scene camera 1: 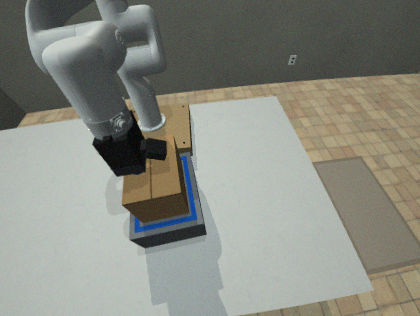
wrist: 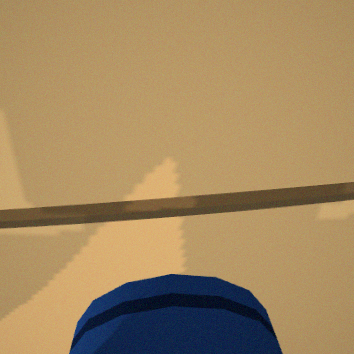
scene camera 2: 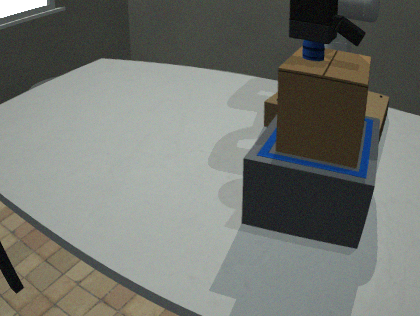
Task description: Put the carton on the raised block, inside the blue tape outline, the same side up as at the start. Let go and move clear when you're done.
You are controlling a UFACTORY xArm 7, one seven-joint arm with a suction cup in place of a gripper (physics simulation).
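Frame: origin at the arm's base, x ahead, y left, z up, level; millimetres.
Where they show: hand, its tool point: (wrist: pixel 173 289) (scene camera 2: pixel 312 65); arm's base, origin of its link: (scene camera 1: pixel 152 122).
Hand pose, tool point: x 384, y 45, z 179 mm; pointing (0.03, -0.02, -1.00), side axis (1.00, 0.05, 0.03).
Things, the pixels of their centre, and the offset from my tool point. "spot": a spot on its surface instead. Level surfaces: height alone.
- brown carton, middle of its body: (wrist: pixel 149 104) (scene camera 2: pixel 329 98) (scene camera 1: pixel 157 178) dz -53, dx -6, dy +30 mm
- dark grey raised block, middle of its body: (scene camera 2: pixel 321 165) (scene camera 1: pixel 168 198) dz -178, dx -3, dy +28 mm
- blue tape outline, a spot on its surface: (scene camera 2: pixel 367 145) spot: dz -117, dx -4, dy +108 mm
- white table, height of its surface: dz -238 mm
The brown carton (scene camera 1: pixel 167 180) (scene camera 2: pixel 320 115) (wrist: pixel 250 125) is upright, with its seamed face on top. Its underside is at or very close to the top of the dark grey raised block (scene camera 1: pixel 172 236) (scene camera 2: pixel 305 200); a small gap cannot be ruled out. Its visible lower edges are inside the blue tape outline (scene camera 1: pixel 191 197) (scene camera 2: pixel 367 145); the far side is hidden. My blue suction cup (scene camera 2: pixel 313 55) (wrist: pixel 175 325) is pressed on the carton's top, off-centre beside the seam, and holds it. In scene camera 1 the black wrist housing hides the cup.
A low brown box (scene camera 1: pixel 181 125) (scene camera 2: pixel 378 106) with small dark dots stands right behind the block, by the arm's base. The white table (scene camera 1: pixel 260 190) (scene camera 2: pixel 125 140) carries both. A flat brown mat (scene camera 1: pixel 367 210) lies on the tiled floor to the right.
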